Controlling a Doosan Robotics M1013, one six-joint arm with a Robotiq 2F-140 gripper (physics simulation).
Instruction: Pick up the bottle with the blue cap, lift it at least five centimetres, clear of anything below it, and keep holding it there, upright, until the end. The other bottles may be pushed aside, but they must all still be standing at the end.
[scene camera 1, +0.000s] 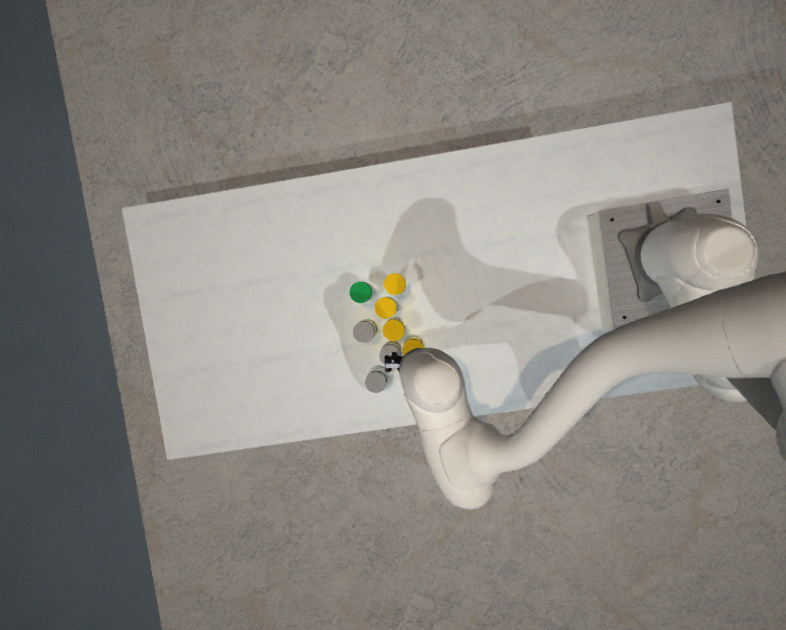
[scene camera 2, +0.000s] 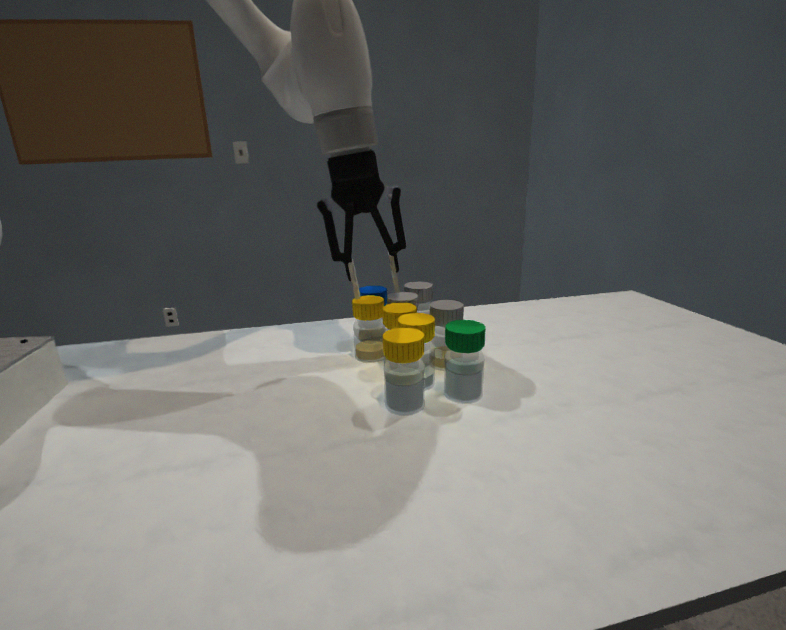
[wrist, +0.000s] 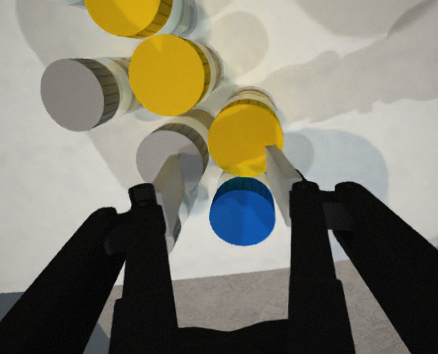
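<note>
The blue-capped bottle stands upright, touching or nearly touching a yellow-capped bottle; the arm hides it in scene camera 1. My gripper is partly open and empty, tilted, with its fingertips around cap height. In the wrist view the blue cap lies between the fingers, nearer the right one. The left finger overlaps a grey-capped bottle; the right fingertip overlaps the edge of the yellow cap. Whether they touch is unclear.
Another grey-capped bottle stands close by, mostly behind the left finger in the wrist view. A third grey, several yellow-capped bottles and a green-capped bottle stand upright beyond.
</note>
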